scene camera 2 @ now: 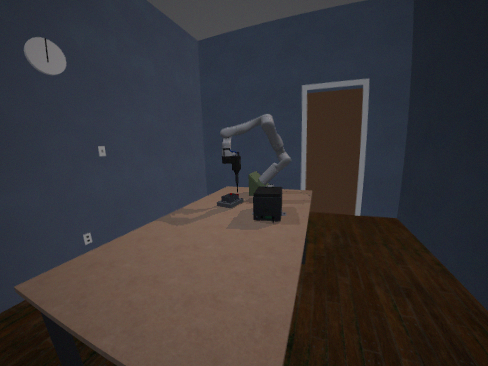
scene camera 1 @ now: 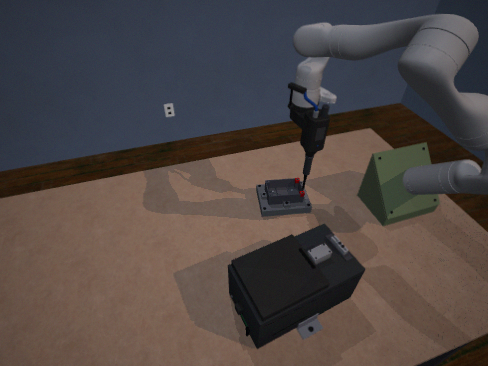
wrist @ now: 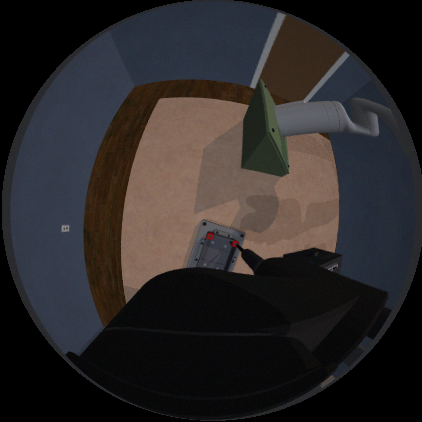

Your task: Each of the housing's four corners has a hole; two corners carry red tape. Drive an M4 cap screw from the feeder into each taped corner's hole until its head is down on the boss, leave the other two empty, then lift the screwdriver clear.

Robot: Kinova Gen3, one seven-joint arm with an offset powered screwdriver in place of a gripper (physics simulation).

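Frame: origin at the arm's base, x left, y back, z up, level; metres.
Seen in the pictures: hand, tool point: (scene camera 2: pixel 237 191) (scene camera 1: pixel 303 187) (wrist: pixel 237 245); arm's base, link origin: (scene camera 2: pixel 262 181) (scene camera 1: pixel 414 180) (wrist: pixel 279 122).
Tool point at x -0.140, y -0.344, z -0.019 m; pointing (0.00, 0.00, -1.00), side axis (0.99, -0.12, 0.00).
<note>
Offsets run from my tool point to a thing's middle. "*": to the spot under its first point.
The dark grey housing @(dz -0.041, dx -0.048, dy -0.040 m) (scene camera 1: pixel 284 196) (scene camera 2: pixel 230 198) (wrist: pixel 217 254) sits on a grey base plate @(dz -0.076, dx -0.048, dy -0.040 m) (scene camera 1: pixel 272 212) (wrist: pixel 210 225). Red tape marks its wall-side corner @(* dz -0.021, dx -0.057, dy +0.018 m) (scene camera 1: pixel 297 180) (wrist: pixel 210 236) and its feeder-side corner @(* dz -0.023, dx +0.006, dy -0.003 m) (scene camera 1: pixel 302 194) (wrist: pixel 234 244), both at the end towards the green wedge. My screwdriver (scene camera 1: pixel 304 188) (scene camera 2: pixel 237 192) points steeply down, its tip close to the feeder-side taped corner. Whether the tip touches anything there, or carries a screw, is too small to tell. The screw state of both taped holes is unclear. The black feeder @(dz -0.004, dx +0.269, dy -0.203 m) (scene camera 1: pixel 280 275) (scene camera 2: pixel 268 204) stands apart from the housing.
A green wedge block (scene camera 1: pixel 405 185) (wrist: pixel 265 145) stands beyond the housing by the arm's base. The feeder's top carries a light grey block @(* dz +0.081, dx +0.272, dy -0.143 m) (scene camera 1: pixel 320 253) and a small strip @(dz +0.070, dx +0.265, dy -0.078 m) (scene camera 1: pixel 339 244). A bracket @(dz -0.087, dx +0.365, dy -0.200 m) (scene camera 1: pixel 310 327) sticks out at its side. The wall runs behind the table.
</note>
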